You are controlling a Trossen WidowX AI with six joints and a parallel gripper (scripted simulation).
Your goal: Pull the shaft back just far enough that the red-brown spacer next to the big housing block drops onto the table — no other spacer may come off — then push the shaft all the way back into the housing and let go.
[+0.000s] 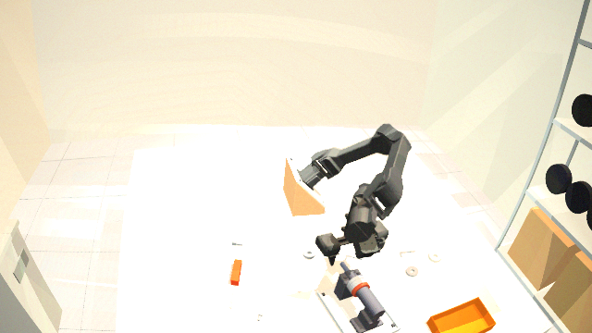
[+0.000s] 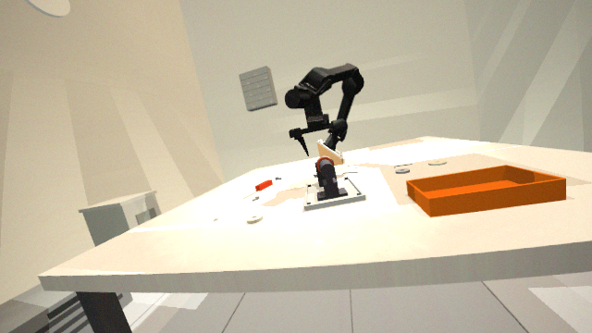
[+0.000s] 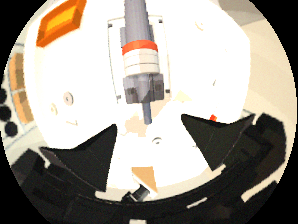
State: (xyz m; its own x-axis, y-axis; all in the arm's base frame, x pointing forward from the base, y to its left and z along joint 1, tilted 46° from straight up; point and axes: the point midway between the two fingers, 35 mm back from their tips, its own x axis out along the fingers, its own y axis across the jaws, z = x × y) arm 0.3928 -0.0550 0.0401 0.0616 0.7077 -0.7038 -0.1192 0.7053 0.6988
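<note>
My gripper tip is now 70 mm short of the grey-blue shaft, 10 mm to the right of it and 30 mm above it. Also, from my gripper tip: red-brown spacer: 90 mm ahead, 10 mm to the left, 30 mm below; then orange tray: 300 mm ahead, 290 mm to the left, 100 mm below.
</note>
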